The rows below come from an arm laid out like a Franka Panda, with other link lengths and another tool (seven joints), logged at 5 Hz.
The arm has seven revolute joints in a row. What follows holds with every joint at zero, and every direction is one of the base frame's. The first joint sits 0.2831 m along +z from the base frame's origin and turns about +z. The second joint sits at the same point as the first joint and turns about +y. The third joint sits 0.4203 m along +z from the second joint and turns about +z. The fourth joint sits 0.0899 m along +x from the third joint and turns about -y. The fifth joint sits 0.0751 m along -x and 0.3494 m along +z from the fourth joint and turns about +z. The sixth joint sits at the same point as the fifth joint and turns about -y. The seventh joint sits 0.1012 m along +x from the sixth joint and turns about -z. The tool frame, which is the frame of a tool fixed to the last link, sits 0.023 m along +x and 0.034 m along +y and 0.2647 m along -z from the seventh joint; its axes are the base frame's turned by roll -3.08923, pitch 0 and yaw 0.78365 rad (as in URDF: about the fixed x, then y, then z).
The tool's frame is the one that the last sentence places.
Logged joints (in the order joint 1, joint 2, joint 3, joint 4, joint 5, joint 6, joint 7), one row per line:
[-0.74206, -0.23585, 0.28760, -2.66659, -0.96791, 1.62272, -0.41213]
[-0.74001, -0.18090, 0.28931, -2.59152, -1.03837, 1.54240, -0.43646]
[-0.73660, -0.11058, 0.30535, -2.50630, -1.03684, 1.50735, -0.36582]
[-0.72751, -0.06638, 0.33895, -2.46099, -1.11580, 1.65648, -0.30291]
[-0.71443, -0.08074, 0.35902, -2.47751, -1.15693, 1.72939, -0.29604]
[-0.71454, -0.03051, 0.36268, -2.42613, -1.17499, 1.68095, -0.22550]
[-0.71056, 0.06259, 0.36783, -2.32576, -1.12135, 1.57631, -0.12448]
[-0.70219, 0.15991, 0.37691, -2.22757, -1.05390, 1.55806, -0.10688]
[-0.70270, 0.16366, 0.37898, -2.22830, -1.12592, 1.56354, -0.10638]
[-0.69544, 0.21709, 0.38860, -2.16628, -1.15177, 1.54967, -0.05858]
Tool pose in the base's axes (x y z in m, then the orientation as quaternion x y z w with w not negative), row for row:
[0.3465, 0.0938, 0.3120, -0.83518, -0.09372, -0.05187, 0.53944]
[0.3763, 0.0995, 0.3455, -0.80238, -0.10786, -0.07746, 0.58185]
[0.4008, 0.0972, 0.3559, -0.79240, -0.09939, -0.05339, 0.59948]
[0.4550, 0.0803, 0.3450, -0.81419, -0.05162, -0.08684, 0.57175]
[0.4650, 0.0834, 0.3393, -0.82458, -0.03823, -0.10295, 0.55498]
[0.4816, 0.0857, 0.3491, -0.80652, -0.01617, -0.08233, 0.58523]
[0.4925, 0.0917, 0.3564, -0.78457, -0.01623, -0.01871, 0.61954]
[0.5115, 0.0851, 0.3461, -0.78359, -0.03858, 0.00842, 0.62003]
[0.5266, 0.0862, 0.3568, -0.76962, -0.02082, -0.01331, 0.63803]
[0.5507, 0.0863, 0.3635, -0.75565, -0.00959, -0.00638, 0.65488]
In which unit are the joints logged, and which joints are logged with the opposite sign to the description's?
The joints are logged in radians. Opposite sign: joint 5.
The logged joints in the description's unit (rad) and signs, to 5 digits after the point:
[-0.74206, -0.23585, 0.28760, -2.66659, 0.96791, 1.62272, -0.41213]
[-0.74001, -0.18090, 0.28931, -2.59152, 1.03837, 1.54240, -0.43646]
[-0.73660, -0.11058, 0.30535, -2.50630, 1.03684, 1.50735, -0.36582]
[-0.72751, -0.06638, 0.33895, -2.46099, 1.11580, 1.65648, -0.30291]
[-0.71443, -0.08074, 0.35902, -2.47751, 1.15693, 1.72939, -0.29604]
[-0.71454, -0.03051, 0.36268, -2.42613, 1.17499, 1.68095, -0.22550]
[-0.71056, 0.06259, 0.36783, -2.32576, 1.12135, 1.57631, -0.12448]
[-0.70219, 0.15991, 0.37691, -2.22757, 1.05390, 1.55806, -0.10688]
[-0.70270, 0.16366, 0.37898, -2.22830, 1.12592, 1.56354, -0.10638]
[-0.69544, 0.21709, 0.38860, -2.16628, 1.15177, 1.54967, -0.05858]

